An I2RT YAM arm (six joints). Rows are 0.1 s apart.
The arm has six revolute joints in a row. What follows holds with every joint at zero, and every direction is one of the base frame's. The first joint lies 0.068 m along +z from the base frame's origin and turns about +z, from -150 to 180 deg. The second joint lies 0.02 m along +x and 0.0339 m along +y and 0.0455 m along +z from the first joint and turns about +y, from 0 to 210 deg. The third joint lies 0.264 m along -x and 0.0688 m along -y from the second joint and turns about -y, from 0 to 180 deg. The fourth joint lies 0.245 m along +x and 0.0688 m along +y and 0.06 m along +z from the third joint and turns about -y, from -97 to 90 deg. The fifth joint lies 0.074 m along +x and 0.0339 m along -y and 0.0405 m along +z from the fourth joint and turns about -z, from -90 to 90 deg. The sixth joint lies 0.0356 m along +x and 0.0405 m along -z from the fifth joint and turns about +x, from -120 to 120 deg. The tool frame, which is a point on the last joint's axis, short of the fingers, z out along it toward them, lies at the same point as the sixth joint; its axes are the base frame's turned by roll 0, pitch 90 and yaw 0 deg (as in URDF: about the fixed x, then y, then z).
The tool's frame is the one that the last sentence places.
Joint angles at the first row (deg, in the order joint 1, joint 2, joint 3, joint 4, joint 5, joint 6):
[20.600 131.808 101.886 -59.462 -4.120 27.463]
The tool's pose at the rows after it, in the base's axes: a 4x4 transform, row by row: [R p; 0 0 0 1], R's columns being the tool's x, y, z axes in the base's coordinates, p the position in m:
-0.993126 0.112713 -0.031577 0.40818; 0.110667 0.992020 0.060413 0.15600; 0.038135 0.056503 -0.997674 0.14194; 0 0 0 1
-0.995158 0.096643 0.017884 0.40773; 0.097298 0.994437 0.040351 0.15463; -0.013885 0.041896 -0.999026 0.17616; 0 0 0 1
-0.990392 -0.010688 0.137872 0.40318; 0.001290 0.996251 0.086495 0.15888; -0.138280 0.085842 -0.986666 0.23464; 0 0 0 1
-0.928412 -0.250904 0.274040 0.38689; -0.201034 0.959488 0.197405 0.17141; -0.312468 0.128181 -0.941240 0.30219; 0 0 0 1
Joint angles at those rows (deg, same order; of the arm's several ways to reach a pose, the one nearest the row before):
[20.600 131.000 103.176 -62.653 -3.880 27.004]
[20.622 128.113 106.257 -66.369 -1.803 26.217]
[21.365 122.979 111.002 -68.817 -1.738 21.234]
[23.551 117.360 116.790 -70.104 -4.098 10.787]

